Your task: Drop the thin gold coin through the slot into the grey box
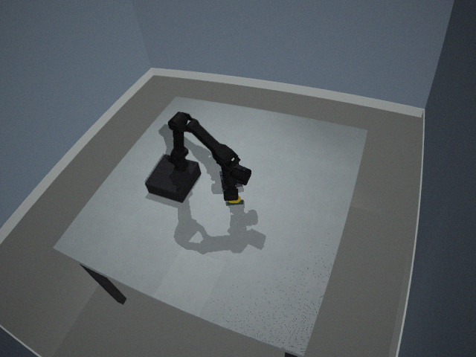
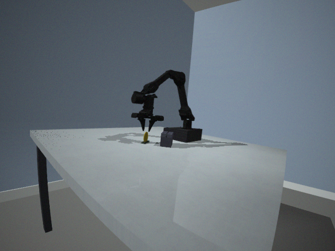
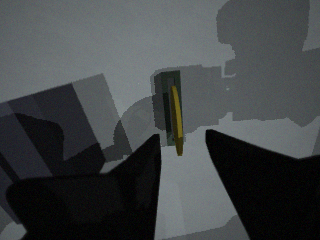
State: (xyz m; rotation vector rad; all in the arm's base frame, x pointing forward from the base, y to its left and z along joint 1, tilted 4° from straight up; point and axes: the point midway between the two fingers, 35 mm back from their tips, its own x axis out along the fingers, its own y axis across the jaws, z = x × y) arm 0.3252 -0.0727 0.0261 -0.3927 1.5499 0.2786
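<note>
My gripper tip is now 40 mm above the gold coin.
</note>
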